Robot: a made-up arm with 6 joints.
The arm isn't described. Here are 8 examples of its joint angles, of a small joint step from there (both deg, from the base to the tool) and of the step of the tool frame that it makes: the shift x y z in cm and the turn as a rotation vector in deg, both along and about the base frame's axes.
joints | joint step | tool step
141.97 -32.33 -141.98 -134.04 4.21 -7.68 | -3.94 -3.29 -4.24 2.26 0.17 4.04 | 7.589 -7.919 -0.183 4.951 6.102 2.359
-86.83 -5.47 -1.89 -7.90 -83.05 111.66 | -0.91 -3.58 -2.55 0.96 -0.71 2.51 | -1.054 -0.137 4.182 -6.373 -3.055 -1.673
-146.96 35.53 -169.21 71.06 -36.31 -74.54 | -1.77 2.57 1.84 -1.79 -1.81 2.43 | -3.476 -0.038 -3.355 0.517 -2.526 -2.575
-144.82 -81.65 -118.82 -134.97 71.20 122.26 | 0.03 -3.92 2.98 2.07 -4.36 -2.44 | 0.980 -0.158 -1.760 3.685 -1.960 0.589
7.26 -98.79 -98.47 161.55 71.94 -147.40 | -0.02 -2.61 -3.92 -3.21 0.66 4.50 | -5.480 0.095 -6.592 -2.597 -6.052 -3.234
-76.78 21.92 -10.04 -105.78 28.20 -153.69 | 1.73 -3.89 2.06 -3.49 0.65 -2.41 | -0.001 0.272 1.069 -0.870 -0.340 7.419
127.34 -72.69 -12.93 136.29 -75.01 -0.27 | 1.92 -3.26 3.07 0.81 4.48 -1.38 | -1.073 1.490 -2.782 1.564 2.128 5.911
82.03 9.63 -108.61 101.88 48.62 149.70 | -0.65 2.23 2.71 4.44 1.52 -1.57 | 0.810 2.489 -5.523 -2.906 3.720 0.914
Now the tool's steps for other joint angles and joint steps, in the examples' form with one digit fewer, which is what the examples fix.
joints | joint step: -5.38 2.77 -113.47 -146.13 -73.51 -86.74 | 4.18 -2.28 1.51 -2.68 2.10 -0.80
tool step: -0.79 2.69 0.47 -2.72 -2.80 2.67
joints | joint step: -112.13 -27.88 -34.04 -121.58 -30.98 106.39 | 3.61 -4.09 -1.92 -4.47 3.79 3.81
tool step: 0.10 -0.52 2.27 -5.19 4.91 0.30
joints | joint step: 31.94 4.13 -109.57 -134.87 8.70 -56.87 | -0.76 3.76 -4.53 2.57 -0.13 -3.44
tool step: 2.29 0.74 0.50 -0.46 -0.64 -1.24
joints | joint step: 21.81 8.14 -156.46 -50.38 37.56 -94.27 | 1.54 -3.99 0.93 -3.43 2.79 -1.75
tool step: -4.93 -2.01 1.75 -0.82 -0.86 -3.37
